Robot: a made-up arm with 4 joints. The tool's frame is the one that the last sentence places. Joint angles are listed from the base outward.
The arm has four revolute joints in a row. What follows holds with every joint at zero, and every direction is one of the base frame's. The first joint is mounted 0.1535 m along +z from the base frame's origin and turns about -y. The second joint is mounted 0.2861 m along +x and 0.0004 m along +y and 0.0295 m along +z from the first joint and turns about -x. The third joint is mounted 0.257 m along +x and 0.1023 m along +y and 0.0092 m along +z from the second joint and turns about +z. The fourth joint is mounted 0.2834 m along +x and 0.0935 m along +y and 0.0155 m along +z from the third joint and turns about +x. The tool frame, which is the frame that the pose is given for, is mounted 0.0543 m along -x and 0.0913 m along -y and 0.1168 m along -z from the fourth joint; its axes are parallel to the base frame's.
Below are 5 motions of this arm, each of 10 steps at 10 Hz.
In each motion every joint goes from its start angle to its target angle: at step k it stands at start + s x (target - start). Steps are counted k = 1, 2, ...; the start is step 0. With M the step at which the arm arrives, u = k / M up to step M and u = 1 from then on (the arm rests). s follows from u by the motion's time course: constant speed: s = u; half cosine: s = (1 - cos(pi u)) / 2; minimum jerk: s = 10 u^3 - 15 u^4 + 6 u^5.
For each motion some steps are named. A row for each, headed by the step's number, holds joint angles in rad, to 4 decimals.
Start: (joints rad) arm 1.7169 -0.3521 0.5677 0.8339
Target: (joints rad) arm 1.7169 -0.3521 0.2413 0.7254
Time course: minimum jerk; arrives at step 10
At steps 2, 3, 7, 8, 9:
2: 1.7169 -0.3521 0.5488 0.8276
3: 1.7169 -0.3521 0.5145 0.8162
7: 1.7169 -0.3521 0.2945 0.7431
8: 1.7169 -0.3521 0.2602 0.7317
9: 1.7169 -0.3521 0.2441 0.7263

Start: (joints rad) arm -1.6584 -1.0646 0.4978 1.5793
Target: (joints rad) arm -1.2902 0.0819 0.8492 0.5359
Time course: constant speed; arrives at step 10
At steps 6, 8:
6: -1.4375 -0.3767 0.7086 0.9533
8: -1.3638 -0.1474 0.7789 0.7446

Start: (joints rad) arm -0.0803 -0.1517 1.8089 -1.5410
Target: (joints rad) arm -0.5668 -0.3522 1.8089 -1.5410
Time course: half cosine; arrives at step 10
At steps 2, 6, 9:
2: -0.1268 -0.1708 1.8089 -1.5410
6: -0.3987 -0.2829 1.8089 -1.5410
9: -0.5549 -0.3473 1.8089 -1.5410

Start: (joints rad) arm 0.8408 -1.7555 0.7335 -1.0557
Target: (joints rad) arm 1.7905 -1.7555 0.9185 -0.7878
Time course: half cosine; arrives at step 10
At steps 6, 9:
6: 1.4624 -1.7555 0.8546 -0.8804
9: 1.7673 -1.7555 0.9140 -0.7944

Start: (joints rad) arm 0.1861 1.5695 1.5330 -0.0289
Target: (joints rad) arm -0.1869 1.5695 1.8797 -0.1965
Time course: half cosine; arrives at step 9
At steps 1, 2, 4, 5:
1: 0.1749 1.5695 1.5435 -0.0340
2: 0.1425 1.5695 1.5736 -0.0485
4: 0.0320 1.5695 1.6762 -0.0981
5: -0.0328 1.5695 1.7365 -0.1273

